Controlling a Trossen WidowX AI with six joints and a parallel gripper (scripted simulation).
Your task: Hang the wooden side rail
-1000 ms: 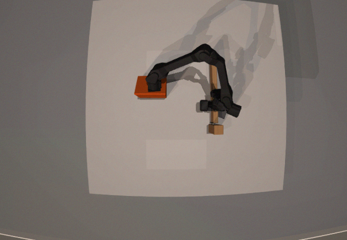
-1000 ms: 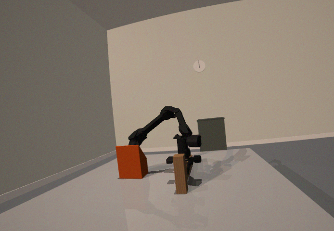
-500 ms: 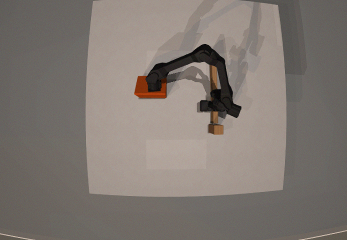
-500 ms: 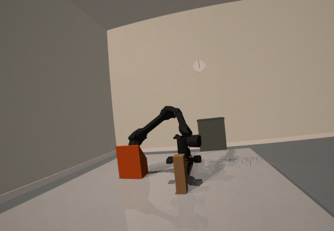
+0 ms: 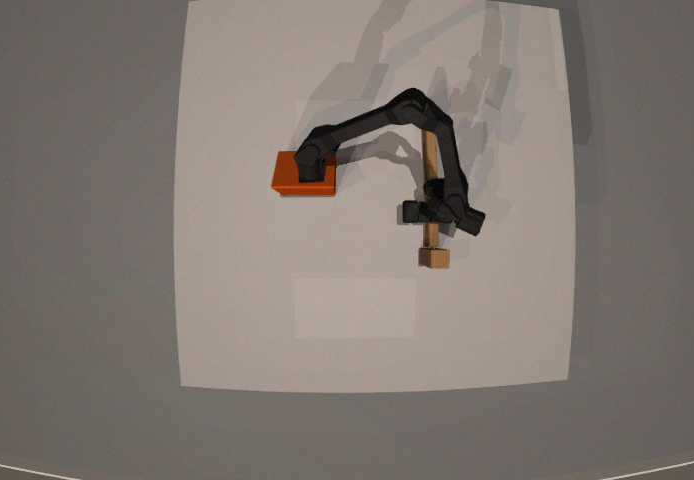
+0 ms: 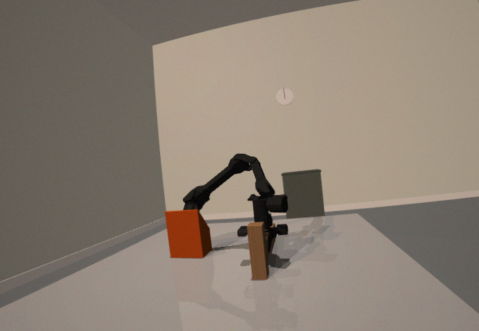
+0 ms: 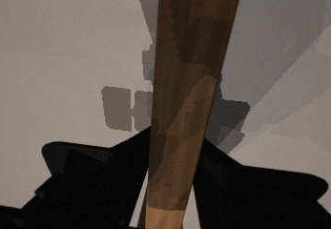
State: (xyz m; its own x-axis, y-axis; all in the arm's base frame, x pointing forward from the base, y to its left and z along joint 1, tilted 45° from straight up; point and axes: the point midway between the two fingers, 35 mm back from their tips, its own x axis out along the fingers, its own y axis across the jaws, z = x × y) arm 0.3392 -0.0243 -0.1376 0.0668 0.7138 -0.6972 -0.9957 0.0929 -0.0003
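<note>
The headboard post lies 10 mm behind my gripper tip, 120 mm to the right of it and 40 mm above it.
</note>
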